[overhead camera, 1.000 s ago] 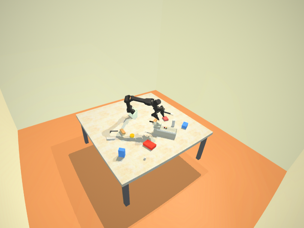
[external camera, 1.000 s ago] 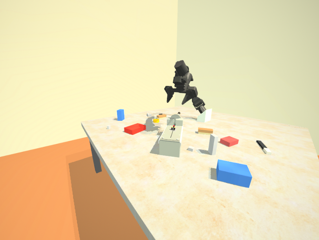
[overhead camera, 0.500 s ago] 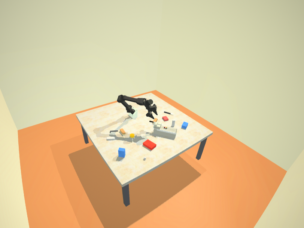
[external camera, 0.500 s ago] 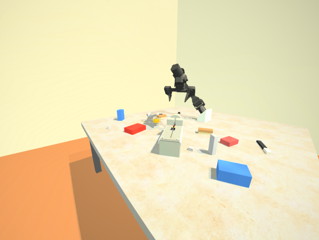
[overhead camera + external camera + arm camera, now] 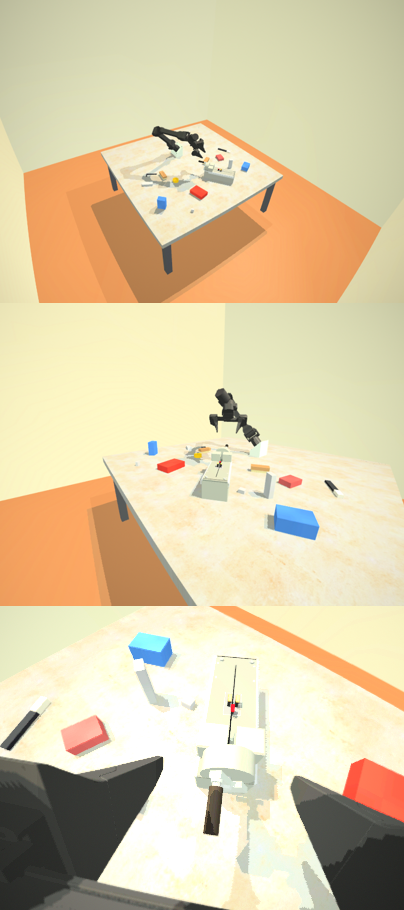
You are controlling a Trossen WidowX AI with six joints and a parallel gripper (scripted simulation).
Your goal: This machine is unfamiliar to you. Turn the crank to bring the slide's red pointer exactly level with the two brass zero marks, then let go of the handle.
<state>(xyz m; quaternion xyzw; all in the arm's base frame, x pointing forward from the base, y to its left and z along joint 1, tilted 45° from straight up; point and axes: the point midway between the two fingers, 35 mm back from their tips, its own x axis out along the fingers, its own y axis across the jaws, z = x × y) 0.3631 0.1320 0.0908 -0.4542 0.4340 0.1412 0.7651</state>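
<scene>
My gripper tip is 80 mm above the crank. The rest, counted from my gripper tip: brown crank handle (20 mm behind, 10 mm to the right, 70 mm below); red pointer (120 mm ahead, 80 mm to the left, 110 mm below); yellow disc (30 mm behind, 270 mm to the right, 180 mm below).
</scene>
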